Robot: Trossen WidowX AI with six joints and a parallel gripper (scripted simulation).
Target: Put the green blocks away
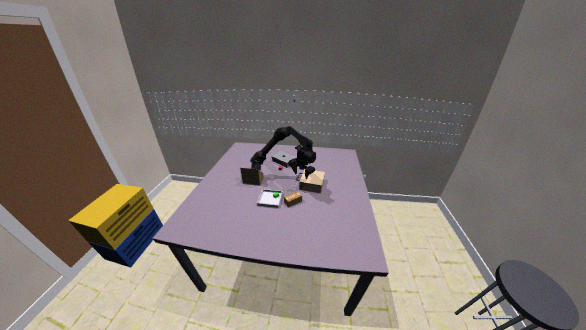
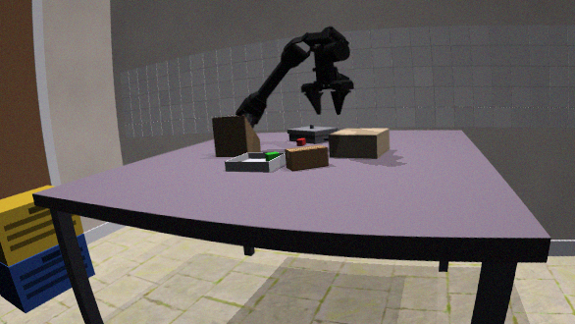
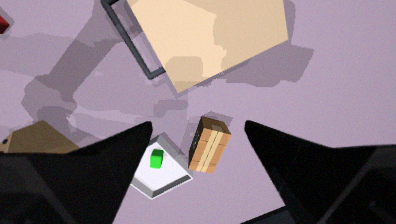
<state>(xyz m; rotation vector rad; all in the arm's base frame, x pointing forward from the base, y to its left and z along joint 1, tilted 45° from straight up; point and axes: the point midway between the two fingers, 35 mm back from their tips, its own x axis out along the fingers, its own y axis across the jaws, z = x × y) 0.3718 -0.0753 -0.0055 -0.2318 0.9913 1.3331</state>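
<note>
Now: hand 140 mm above the small brown box, 110 mm to the left of it and 30 mm past it. Also, from my hand: red block: 260 mm to the left, 230 mm behind, 160 mm below; then flat lid: 390 mm to the left, 230 mm behind, 120 mm below; then tray: 190 mm behind, 160 mm below, 130 mm to the right.
</note>
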